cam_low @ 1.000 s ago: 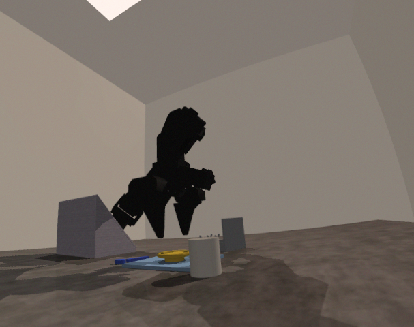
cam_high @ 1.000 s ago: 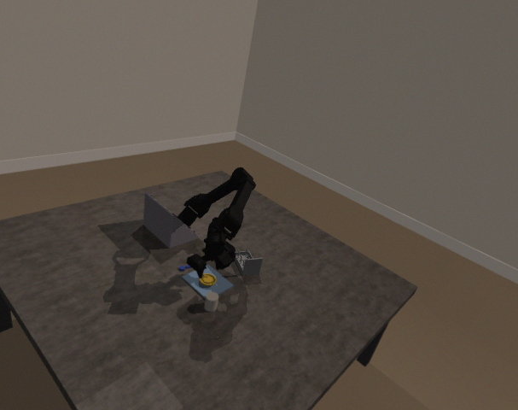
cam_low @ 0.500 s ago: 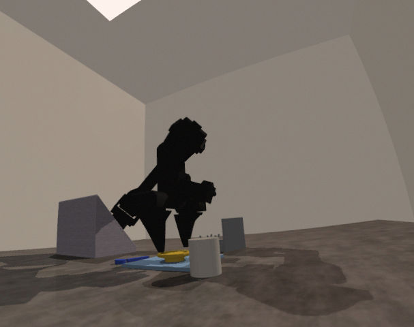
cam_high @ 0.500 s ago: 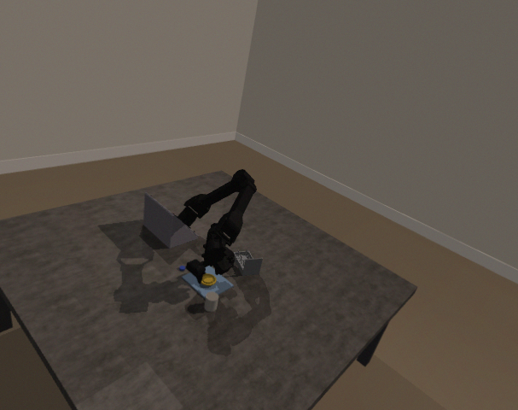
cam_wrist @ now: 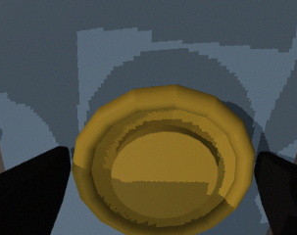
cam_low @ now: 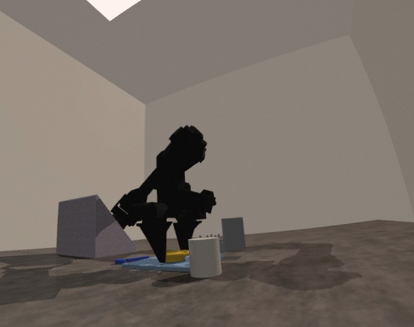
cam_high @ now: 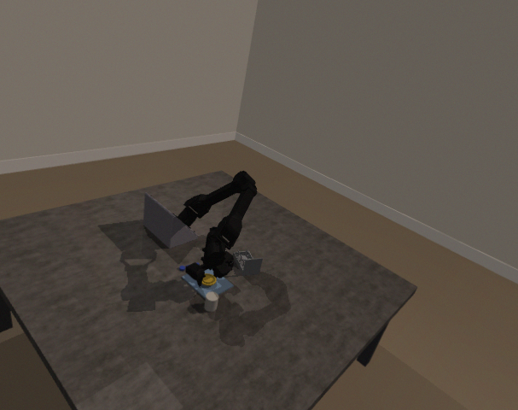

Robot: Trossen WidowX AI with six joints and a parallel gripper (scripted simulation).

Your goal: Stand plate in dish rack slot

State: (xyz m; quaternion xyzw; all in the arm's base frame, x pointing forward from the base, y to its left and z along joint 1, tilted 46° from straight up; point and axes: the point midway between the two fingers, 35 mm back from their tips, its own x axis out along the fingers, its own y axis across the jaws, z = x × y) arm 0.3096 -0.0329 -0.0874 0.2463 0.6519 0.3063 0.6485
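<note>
Now: gripper tip 10 mm to the right of the light blue mat and 10 mm above it. The rest, counted from my gripper tip: yellow plate (10 mm above); then white cup (100 mm ahead, 60 mm to the right, 20 mm above); then blue spoon (110 mm behind, 10 mm to the right, 10 mm below).
</note>
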